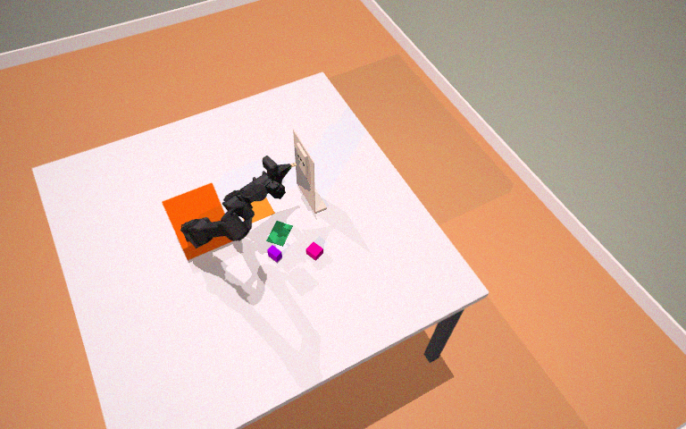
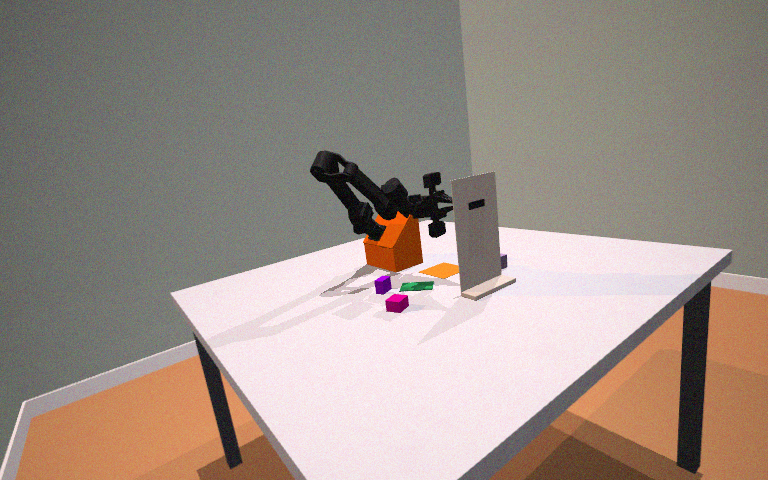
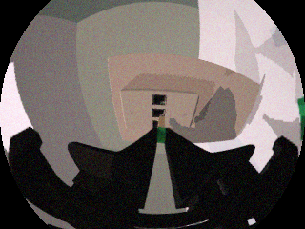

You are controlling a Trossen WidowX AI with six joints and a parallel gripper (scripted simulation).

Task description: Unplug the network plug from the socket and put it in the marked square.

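The orange square is 150 mm behind my gripper tip, 50 mm to the left of it and 240 mm below it. From my gripper tip the other things lie so: network plug (10 mm ahead); then beige panel (60 mm ahead, 90 mm below).
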